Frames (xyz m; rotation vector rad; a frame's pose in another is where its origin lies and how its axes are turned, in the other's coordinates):
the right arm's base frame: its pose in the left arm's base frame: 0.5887 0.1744 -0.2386 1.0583 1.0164 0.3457
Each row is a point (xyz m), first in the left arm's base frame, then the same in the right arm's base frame.
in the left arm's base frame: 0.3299 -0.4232 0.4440
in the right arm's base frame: -0.8939 0.2293 0.1958
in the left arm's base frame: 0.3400 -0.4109 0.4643
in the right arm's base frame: -0.8910 0.2547 0.1995
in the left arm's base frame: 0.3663 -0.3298 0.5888
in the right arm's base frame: -0.8876 0.4052 0.1901
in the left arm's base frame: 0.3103 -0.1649 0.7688
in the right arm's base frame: -0.9002 0.6260 0.0726
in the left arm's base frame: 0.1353 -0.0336 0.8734
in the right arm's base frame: -0.9584 0.7411 -0.1327
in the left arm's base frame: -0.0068 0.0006 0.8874
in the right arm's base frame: -1.0173 0.7392 -0.2672
